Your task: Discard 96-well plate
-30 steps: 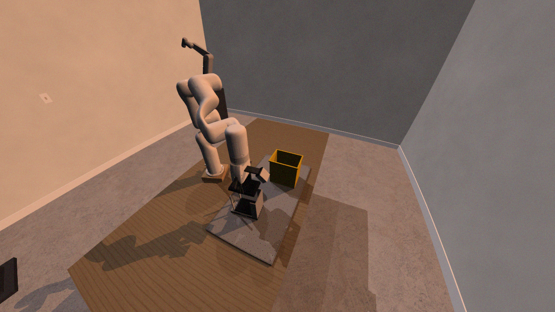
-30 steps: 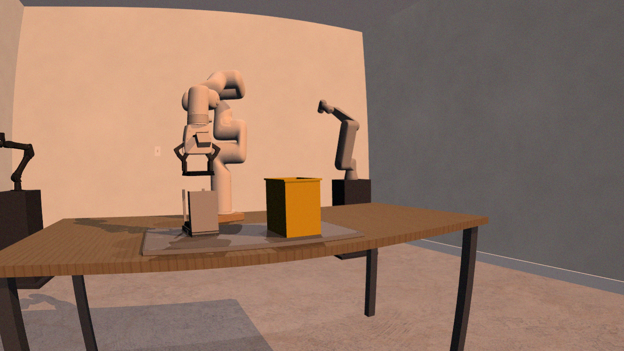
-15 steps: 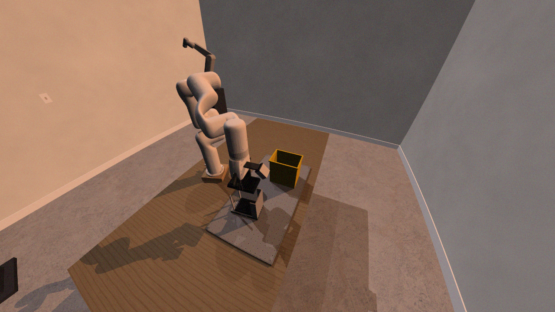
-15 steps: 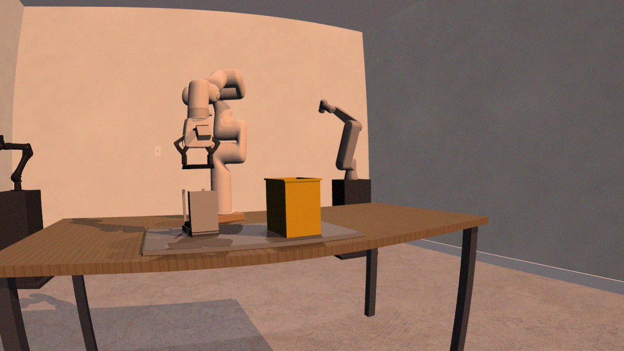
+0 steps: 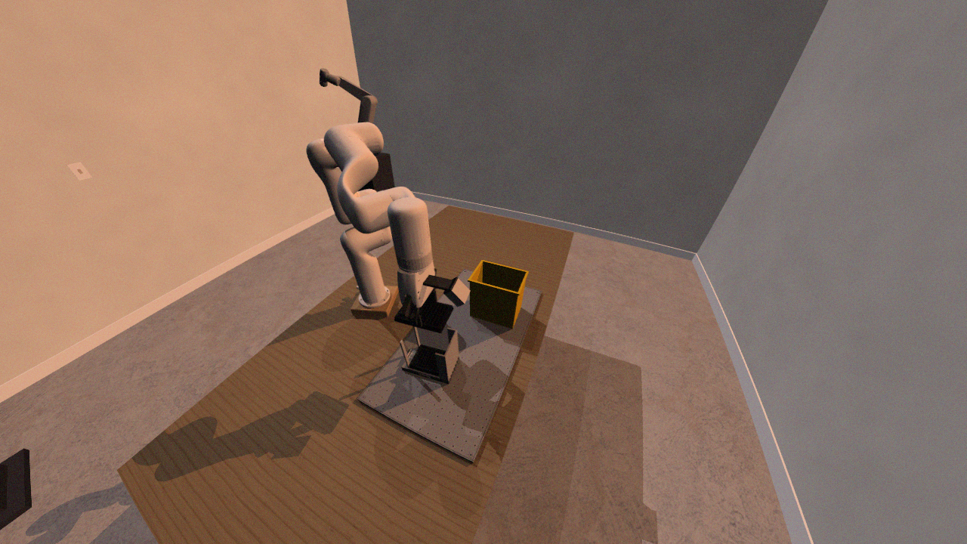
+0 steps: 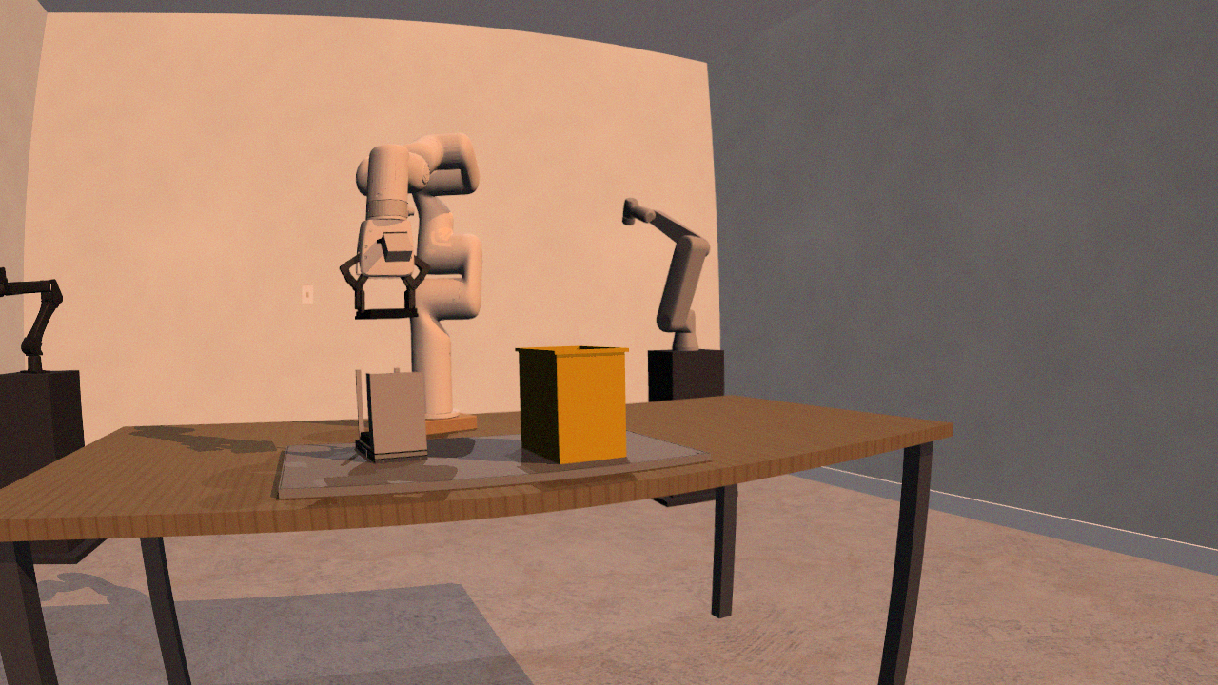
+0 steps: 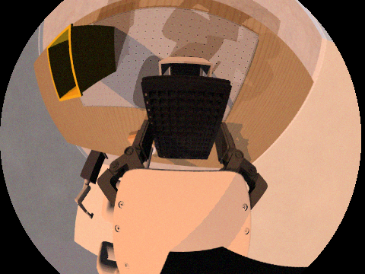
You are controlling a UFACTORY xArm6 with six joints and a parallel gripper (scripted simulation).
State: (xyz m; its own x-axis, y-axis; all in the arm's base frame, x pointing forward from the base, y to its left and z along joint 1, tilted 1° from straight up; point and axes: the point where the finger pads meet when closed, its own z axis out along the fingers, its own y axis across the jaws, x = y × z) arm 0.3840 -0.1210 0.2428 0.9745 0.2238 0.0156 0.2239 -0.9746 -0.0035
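Now: hand 70 mm short of the yellow plastics bin W1, 310 mm to the right of it and 170 mm above it.
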